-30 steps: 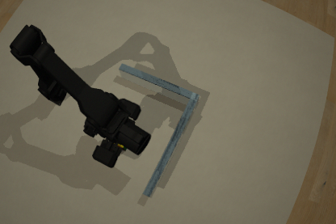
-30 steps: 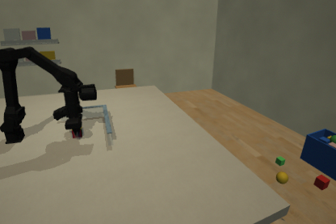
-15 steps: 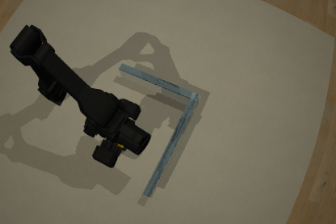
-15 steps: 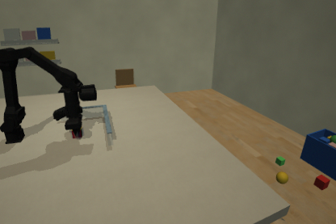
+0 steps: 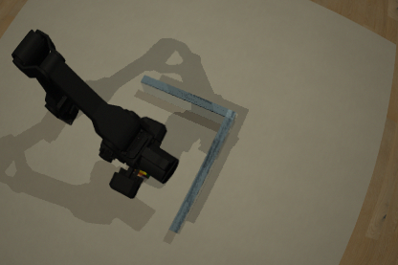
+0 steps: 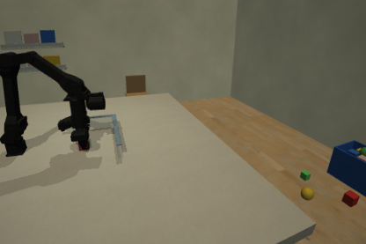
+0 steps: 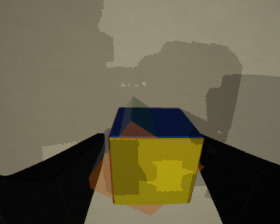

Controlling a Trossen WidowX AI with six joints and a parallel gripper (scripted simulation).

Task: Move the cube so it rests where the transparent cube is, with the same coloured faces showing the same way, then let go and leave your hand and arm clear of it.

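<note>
Right now the transparent cube is 1 cm to the right of my hand and 2 cm below it.
</note>
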